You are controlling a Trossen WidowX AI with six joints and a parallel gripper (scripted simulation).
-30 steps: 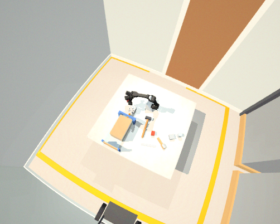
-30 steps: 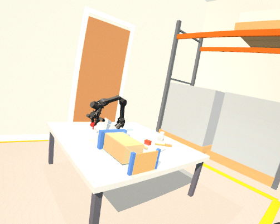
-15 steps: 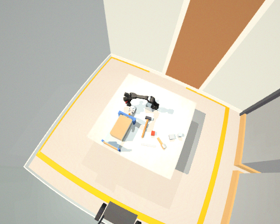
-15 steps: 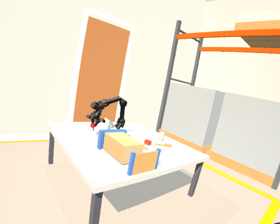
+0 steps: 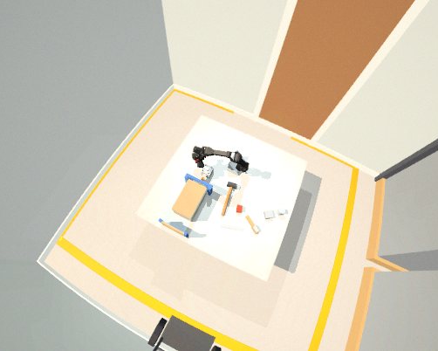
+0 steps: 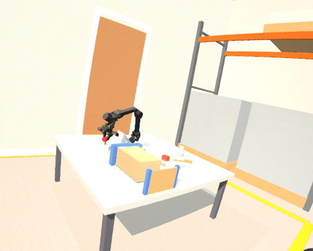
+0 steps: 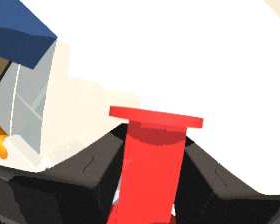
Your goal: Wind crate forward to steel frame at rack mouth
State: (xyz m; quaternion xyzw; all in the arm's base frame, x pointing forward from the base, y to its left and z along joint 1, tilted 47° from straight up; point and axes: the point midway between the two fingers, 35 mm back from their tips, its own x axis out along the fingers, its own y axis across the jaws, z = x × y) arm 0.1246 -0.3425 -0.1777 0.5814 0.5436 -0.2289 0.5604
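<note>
Right now the winch handle is 50 mm to the left of my gripper tip and 30 mm below it. From my gripper tip the other things lie so: winch (110 mm to the left, 100 mm below); then red grip (10 mm to the left, 10 mm behind); then cubby (410 mm ahead, 80 mm to the left, 50 mm below).
</note>
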